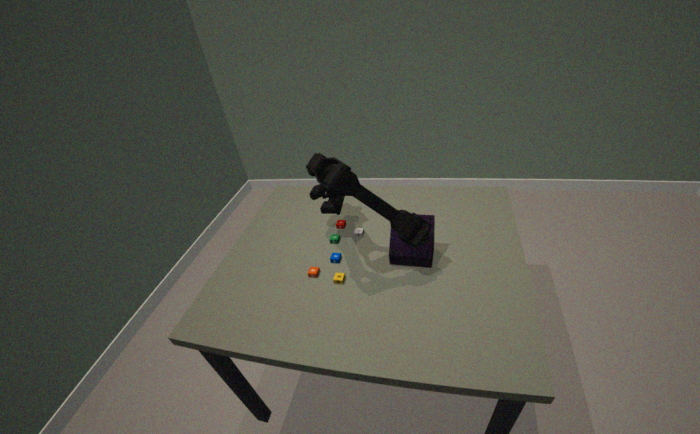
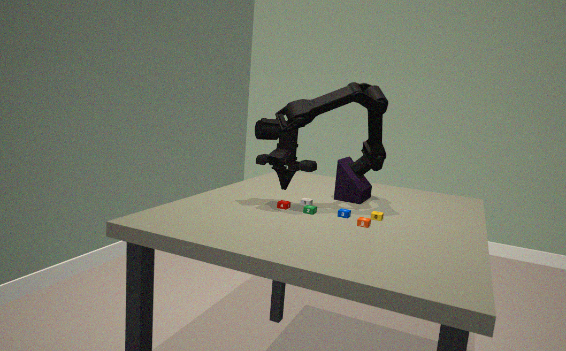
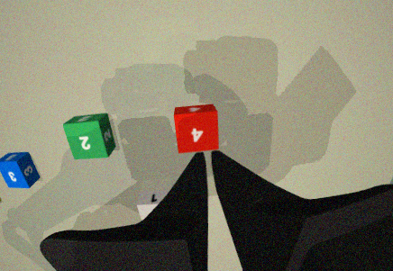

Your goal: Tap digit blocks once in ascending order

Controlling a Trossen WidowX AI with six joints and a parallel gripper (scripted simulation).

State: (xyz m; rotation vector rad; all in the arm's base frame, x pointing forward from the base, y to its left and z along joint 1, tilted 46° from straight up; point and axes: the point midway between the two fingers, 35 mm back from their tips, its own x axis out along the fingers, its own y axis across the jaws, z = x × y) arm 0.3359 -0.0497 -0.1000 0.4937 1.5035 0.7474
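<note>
My gripper tip is now 5 cm above the red block. Also, from my gripper tip: blue block (6 cm behind, 19 cm to the left, 5 cm below); white block (9 cm behind, 4 cm to the left, 5 cm below); green block (1 cm behind, 9 cm to the left, 5 cm below).
</note>
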